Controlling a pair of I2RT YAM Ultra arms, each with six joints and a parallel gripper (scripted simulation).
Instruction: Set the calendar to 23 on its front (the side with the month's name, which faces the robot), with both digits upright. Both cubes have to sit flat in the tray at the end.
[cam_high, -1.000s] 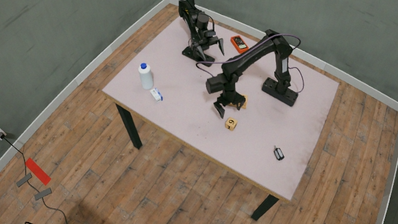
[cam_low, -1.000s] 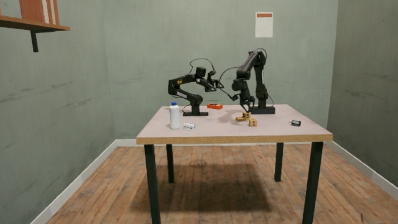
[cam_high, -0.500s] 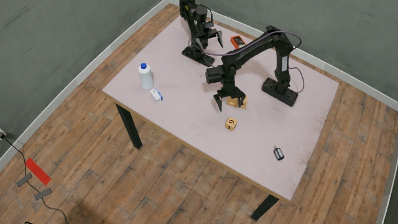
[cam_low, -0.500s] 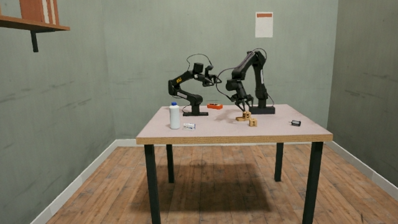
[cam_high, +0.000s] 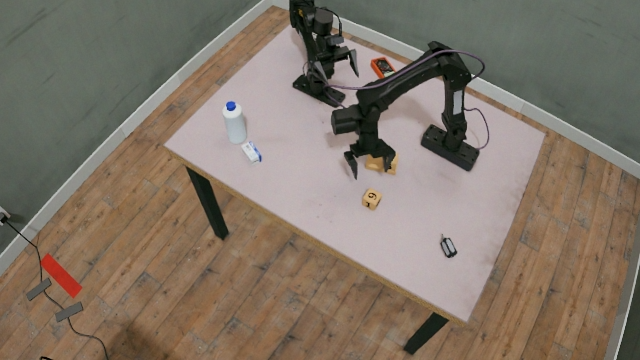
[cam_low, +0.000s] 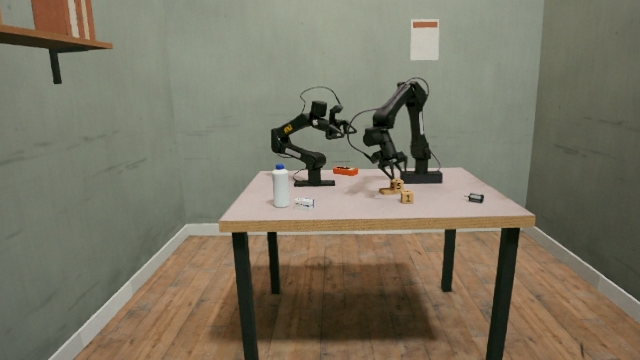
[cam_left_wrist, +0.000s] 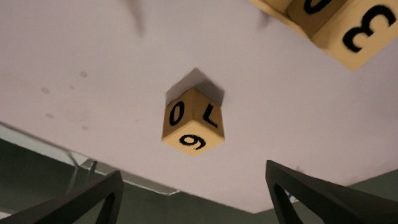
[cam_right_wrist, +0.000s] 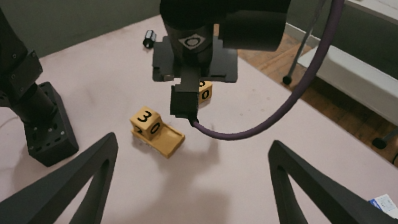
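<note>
My left hand is 110 mm past the wooden tray, 90 mm above it and 10 mm to the left of it. Round my left hand: number cube 80 mm below, 30 mm to the left, 30 mm ahead; white bottle 480 mm to the right, 40 mm ahead, 20 mm below; black object 300 mm to the left, 90 mm below, 50 mm ahead.
</note>
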